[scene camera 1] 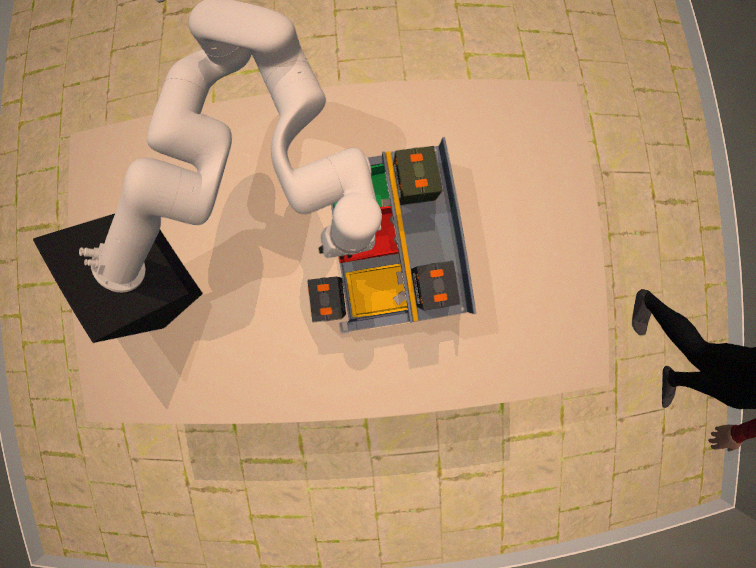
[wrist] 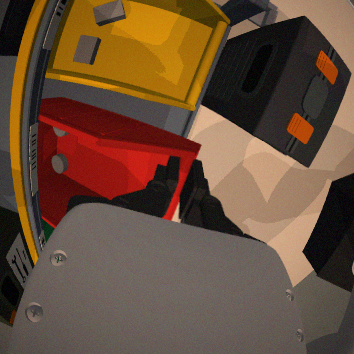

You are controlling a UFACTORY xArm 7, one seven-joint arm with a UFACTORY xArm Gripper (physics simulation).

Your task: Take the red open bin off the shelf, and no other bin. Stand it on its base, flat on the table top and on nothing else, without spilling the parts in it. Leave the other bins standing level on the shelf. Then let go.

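Where they show: gripper, fingertip midpoint: (wrist: 179,171); arm's base at its link origin: (scene camera 1: 118,267).
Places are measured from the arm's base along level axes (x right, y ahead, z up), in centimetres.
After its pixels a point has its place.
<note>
The red open bin (scene camera 1: 386,241) @(x -13.2, y 58.1, z -17.1 cm) (wrist: 107,157) @(x -13.6, y 54.3, z -15.6 cm) is in the middle between the yellow and green bins, raised above the shelf (scene camera 1: 344,327) @(x 7.6, y 50.8, z -14.4 cm). In the wrist view two grey round parts (wrist: 60,163) @(x -18.2, y 59.2, z -17.2 cm) show in it. My gripper (wrist: 179,171) @(x -9.2, y 49.1, z -10.6 cm) is shut on the bin's front wall, one finger inside and one outside; in the scene view the arm hides most of it. A small tilt of the bin cannot be judged. The yellow bin (scene camera 1: 372,293) @(x -0.7, y 56.3, z -19.0 cm) (wrist: 150,45) @(x -1.4, y 57.0, z -19.0 cm) sits on the shelf with grey blocks in it. The green bin (scene camera 1: 380,183) @(x -27.3, y 55.1, z -19.0 cm) (wrist: 47,232) @(x -30.8, y 58.0, z -16.2 cm) is mostly hidden.
A dark case (scene camera 1: 324,299) @(x 1.4, y 46.4, z -6.7 cm) (wrist: 250,85) @(x -0.8, y 49.3, z -9.6 cm) with orange latches stands on the table (scene camera 1: 537,244) @(x -17.8, y 96.4, z -19.9 cm) in front of the yellow bin. An olive case (scene camera 1: 418,174) @(x -25.5, y 62.5, z 0.0 cm) and a dark case (scene camera 1: 436,285) @(x -4.0, y 68.0, z 2.5 cm) stand behind the yellow rail (scene camera 1: 400,225) @(x -16.1, y 60.5, z -8.7 cm) (wrist: 17,150) @(x -13.2, y 61.0, z -8.7 cm). A person's legs (scene camera 1: 687,332) show at the right.
</note>
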